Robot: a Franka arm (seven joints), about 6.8 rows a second.
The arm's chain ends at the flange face. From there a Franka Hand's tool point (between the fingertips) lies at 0.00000 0.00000 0.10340 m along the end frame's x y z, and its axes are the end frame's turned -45 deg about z.
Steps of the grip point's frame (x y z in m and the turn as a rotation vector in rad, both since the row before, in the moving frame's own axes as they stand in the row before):
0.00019 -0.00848 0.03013 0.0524 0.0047 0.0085
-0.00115 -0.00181 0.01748 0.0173 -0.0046 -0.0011
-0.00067 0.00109 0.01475 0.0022 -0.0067 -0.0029
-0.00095 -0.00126 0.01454 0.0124 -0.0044 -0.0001
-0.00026 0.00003 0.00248 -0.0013 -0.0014 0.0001
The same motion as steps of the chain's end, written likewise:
-0.00239 -0.00194 0.03027 0.0404 -0.0337 0.0085
-0.00049 0.00046 0.01750 0.0090 -0.0155 -0.0011
0.00095 0.00091 0.01475 -0.0032 -0.0063 -0.0029
-0.00033 0.00037 0.01455 0.0057 -0.0119 -0.0001
-0.00016 0.00001 0.00248 -0.0019 -0.0001 0.0001

